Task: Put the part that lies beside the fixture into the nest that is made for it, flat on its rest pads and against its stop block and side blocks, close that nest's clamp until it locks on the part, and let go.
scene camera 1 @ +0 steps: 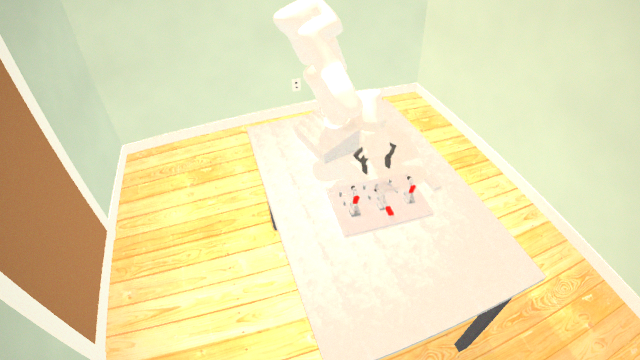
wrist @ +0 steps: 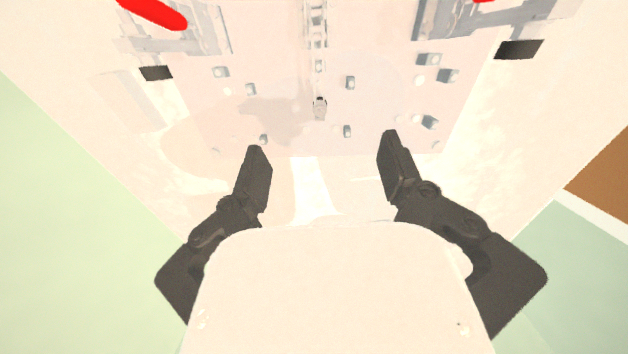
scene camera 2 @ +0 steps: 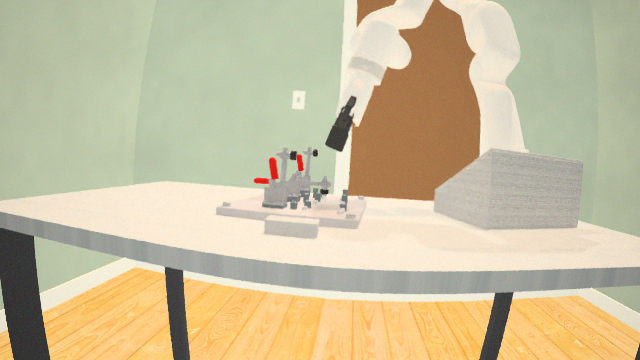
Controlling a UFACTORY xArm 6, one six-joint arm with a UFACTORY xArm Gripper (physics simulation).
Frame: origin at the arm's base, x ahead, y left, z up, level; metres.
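Seen in the pictures: gripper, between the fingertips: [scene camera 1: 376, 170] [wrist: 320, 151] [scene camera 2: 333, 149]; arm's base, origin of its link: [scene camera 1: 338, 119] [scene camera 2: 508, 171].
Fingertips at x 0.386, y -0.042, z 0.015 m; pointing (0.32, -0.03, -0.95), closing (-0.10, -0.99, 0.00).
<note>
Pixels of each thing's top centre, then the offset from my fingertips to it. "*": a spot on its surface instead. Level surfaces: height alone.
- part, centre of its top: [scene camera 2: 292, 219] [wrist: 124, 107] [scene camera 1: 433, 180] dx +0.063, dy +0.247, dz -0.104 m
- fixture plate, centre of its top: [wrist: 319, 63] [scene camera 2: 304, 202] [scene camera 1: 379, 200] dx +0.050, dy -0.008, dz -0.109 m
- middle clamp's handle, a spot on its surface: [scene camera 2: 260, 180] [scene camera 1: 392, 211] * dx +0.142, dy -0.016, dz -0.071 m
- table, height of its surface: dz -0.124 m
The part [scene camera 1: 429, 185] [scene camera 2: 291, 227] [wrist: 122, 97], a pale oblong block, lies on the table beside the fixture plate [scene camera 1: 370, 226] [scene camera 2: 240, 212] [wrist: 280, 45]. Three red-handled clamps stand on the plate. The middle clamp's handle [scene camera 1: 389, 210] [scene camera 2: 260, 180] lies back and its arm [scene camera 2: 319, 183] is down. The outer clamps [scene camera 1: 356, 199] [scene camera 1: 412, 189] have their arms up. Small dark stop and side blocks and pale rest pads stand in three groups; a dark block [wrist: 350, 82] shows in the wrist view. My gripper [scene camera 1: 376, 169] [scene camera 2: 335, 147] [wrist: 320, 151] is open and empty, above the plate's robot-side edge.
A grey wedge-shaped block [scene camera 1: 342, 146] [scene camera 2: 530, 190] stands on the table [scene camera 1: 400, 280] [scene camera 2: 150, 210] by the arm's base. The raised outer clamp arms, with black tips [wrist: 156, 73] [wrist: 518, 49], stand up on either side of the middle clamp.
</note>
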